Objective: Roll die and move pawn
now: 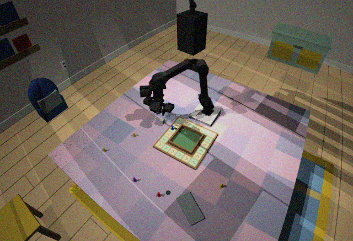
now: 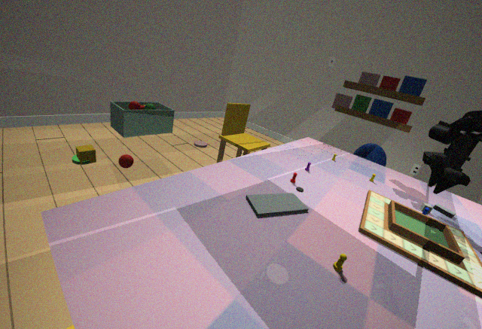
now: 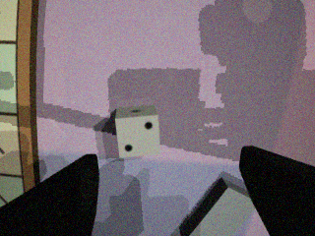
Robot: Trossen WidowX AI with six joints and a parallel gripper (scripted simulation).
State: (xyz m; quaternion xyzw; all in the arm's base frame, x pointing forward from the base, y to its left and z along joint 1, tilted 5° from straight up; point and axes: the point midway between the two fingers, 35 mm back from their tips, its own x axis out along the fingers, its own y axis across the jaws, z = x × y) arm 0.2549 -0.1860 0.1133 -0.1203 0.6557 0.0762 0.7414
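Now: the white die 7 cm below my gripper tip, 1 cm to the left of it and 1 cm behind it. The rest, counted from my gripper tip: purple pawn (38 cm ahead, 19 cm to the left, 6 cm below); then blue pawn (11 cm to the left, 5 cm below); then green tray (22 cm to the left, 7 cm below).
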